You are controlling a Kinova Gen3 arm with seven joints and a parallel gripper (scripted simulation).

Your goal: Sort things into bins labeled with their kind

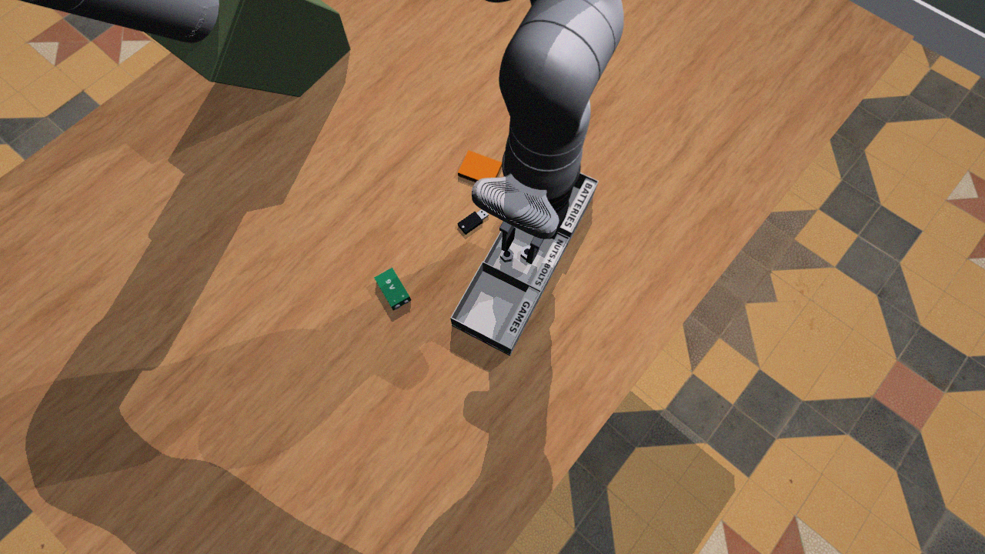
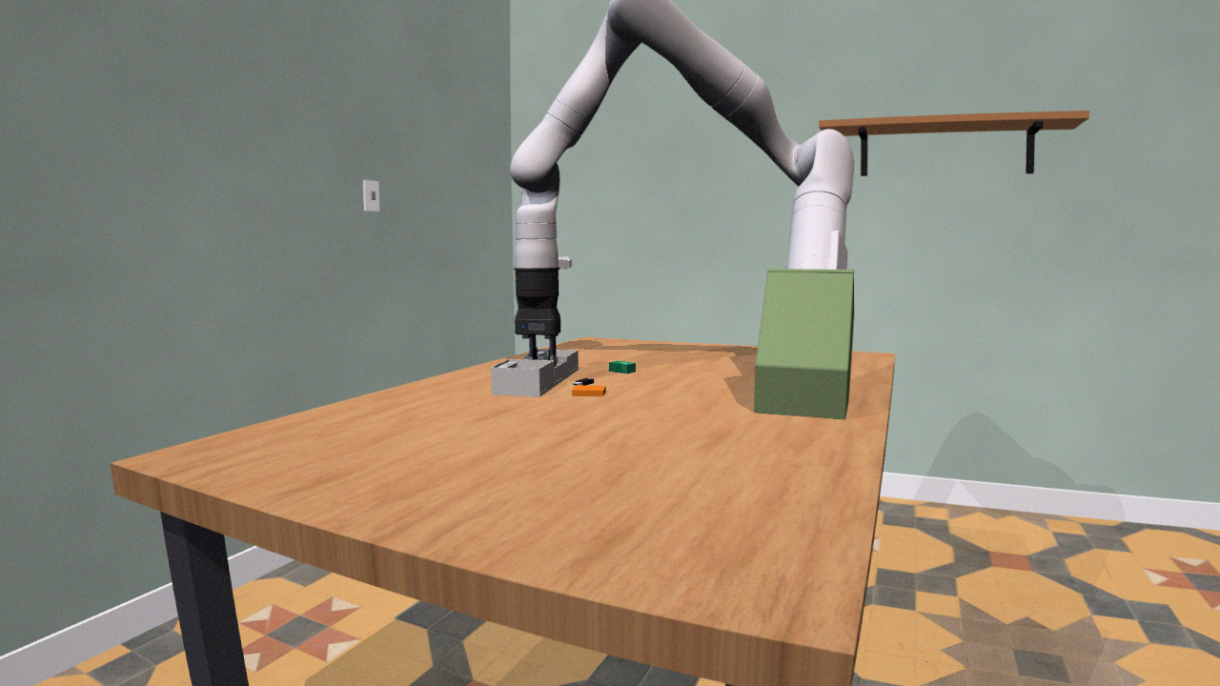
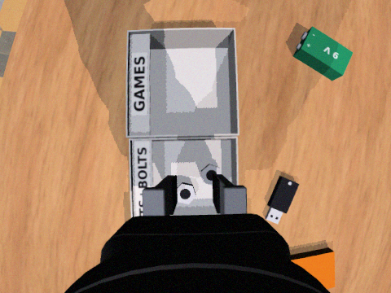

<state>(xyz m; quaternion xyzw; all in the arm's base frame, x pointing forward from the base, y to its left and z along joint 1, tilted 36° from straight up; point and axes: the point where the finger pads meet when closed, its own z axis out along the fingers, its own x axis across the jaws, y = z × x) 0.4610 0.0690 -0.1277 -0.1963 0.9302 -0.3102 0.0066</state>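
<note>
The bin row lies 1 cm ahead of my hand and 2 cm below it. Also, from my hand: black USB stick: 8 cm behind, 1 cm to the right, 4 cm below; then flat orange box: 13 cm behind, 4 cm to the left, 4 cm below; then green 9 v battery: 6 cm behind, 16 cm to the right, 3 cm below.
</note>
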